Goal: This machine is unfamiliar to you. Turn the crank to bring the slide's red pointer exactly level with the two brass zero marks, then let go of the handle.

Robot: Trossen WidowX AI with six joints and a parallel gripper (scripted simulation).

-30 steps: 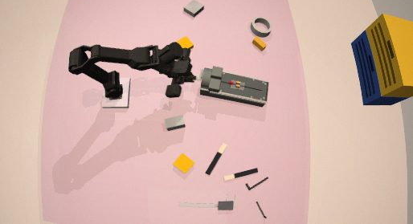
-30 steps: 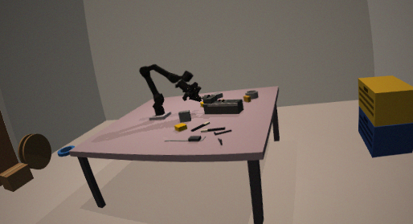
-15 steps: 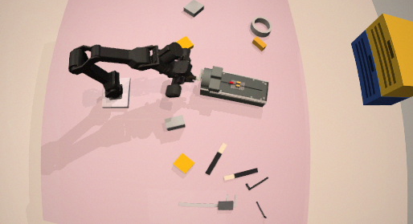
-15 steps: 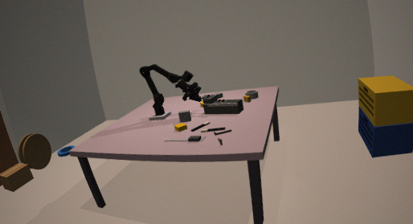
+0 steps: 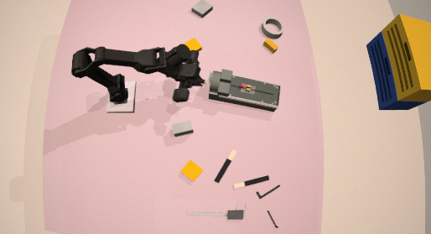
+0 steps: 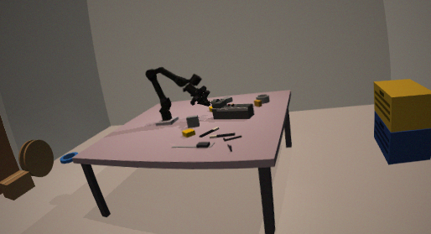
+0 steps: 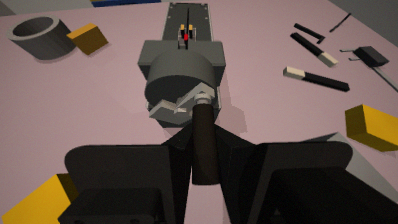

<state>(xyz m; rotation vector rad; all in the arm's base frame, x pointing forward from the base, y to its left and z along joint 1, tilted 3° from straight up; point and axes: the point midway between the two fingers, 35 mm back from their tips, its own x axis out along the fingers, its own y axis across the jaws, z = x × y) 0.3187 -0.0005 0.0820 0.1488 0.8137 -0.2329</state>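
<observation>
Right now my gripper tip is 2 cm past the dark crank handle and 2 cm below it. From my gripper tip the other things lie so: orange block: 30 cm ahead, 18 cm to the left, 7 cm below; then red pointer: 14 cm ahead, 2 cm to the right, 1 cm below.
</observation>
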